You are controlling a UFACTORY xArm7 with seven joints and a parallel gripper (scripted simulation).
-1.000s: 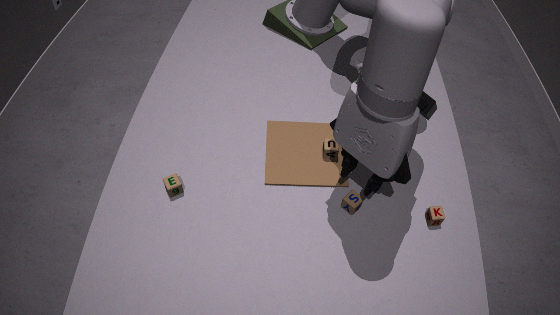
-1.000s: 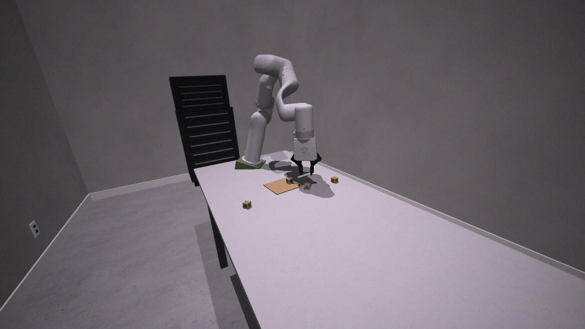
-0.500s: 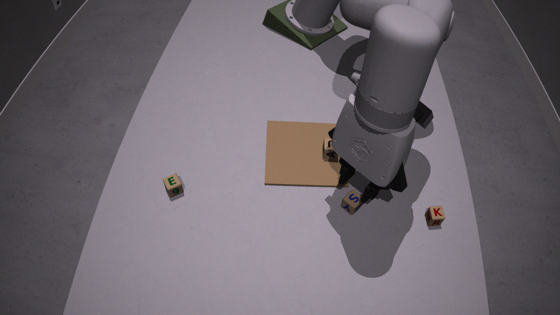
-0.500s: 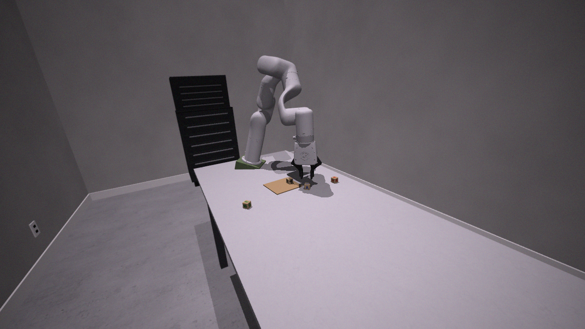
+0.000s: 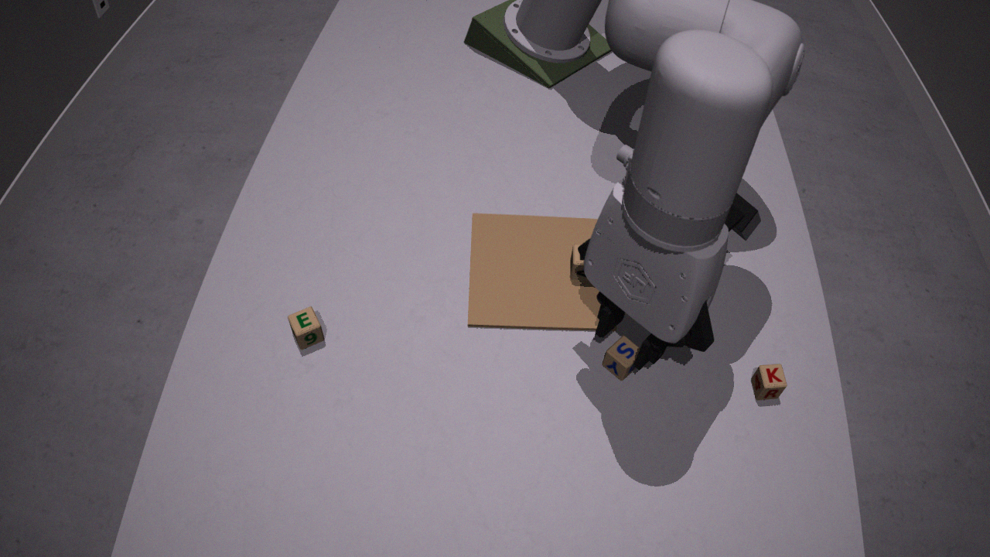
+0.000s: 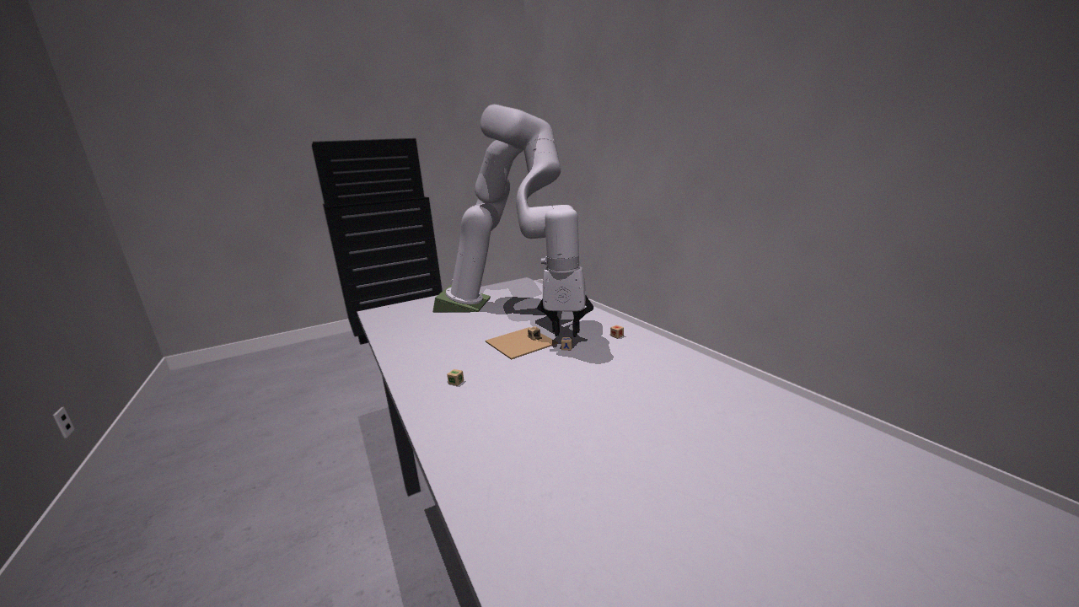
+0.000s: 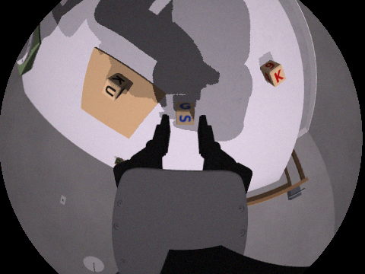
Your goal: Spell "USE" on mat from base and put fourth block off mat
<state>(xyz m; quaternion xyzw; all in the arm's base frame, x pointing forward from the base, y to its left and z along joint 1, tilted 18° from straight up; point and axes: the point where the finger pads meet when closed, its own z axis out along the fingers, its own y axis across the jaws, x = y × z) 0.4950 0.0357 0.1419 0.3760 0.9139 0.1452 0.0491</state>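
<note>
Now: hand 4 cm above the S block. Also, from my hand: U block: 10 cm behind, 3 cm to the right, 4 cm below; then K block: 2 cm ahead, 15 cm to the left, 4 cm below; then tan mat: 10 cm behind, 7 cm to the right, 5 cm below.
</note>
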